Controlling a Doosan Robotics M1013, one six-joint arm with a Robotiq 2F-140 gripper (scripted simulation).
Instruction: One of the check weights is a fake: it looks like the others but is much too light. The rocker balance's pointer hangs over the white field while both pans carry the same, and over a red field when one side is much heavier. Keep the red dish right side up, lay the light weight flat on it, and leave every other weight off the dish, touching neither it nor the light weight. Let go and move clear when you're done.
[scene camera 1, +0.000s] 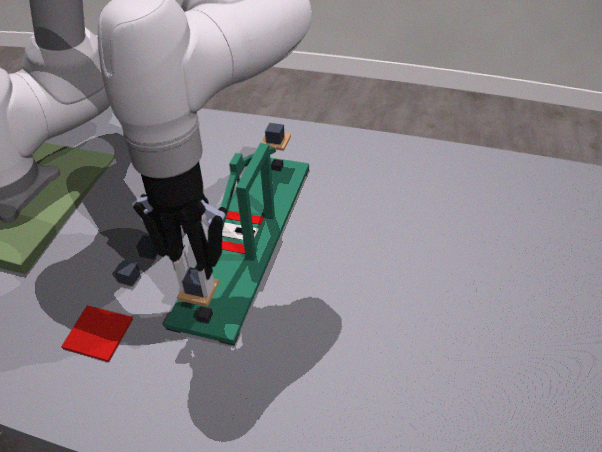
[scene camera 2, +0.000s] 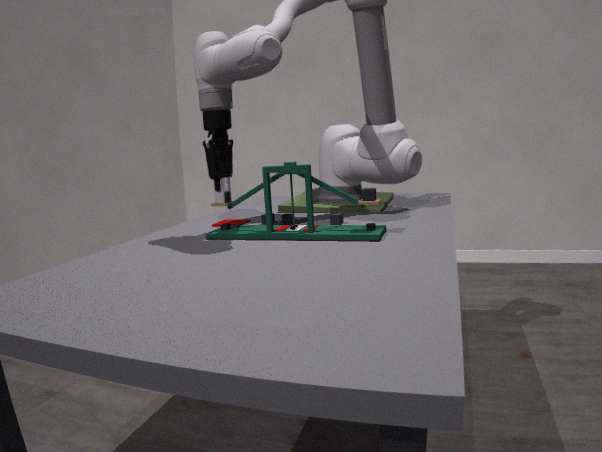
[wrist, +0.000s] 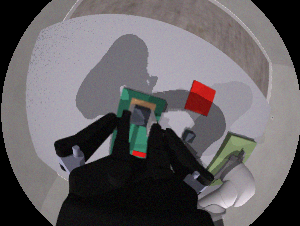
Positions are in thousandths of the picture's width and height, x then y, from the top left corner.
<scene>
gripper: scene camera 1 328, 636; scene camera 2 371, 448; wrist 468, 502
green rocker balance: scene camera 1 400, 603; scene camera 2 615, 512; wrist 428, 427
</scene>
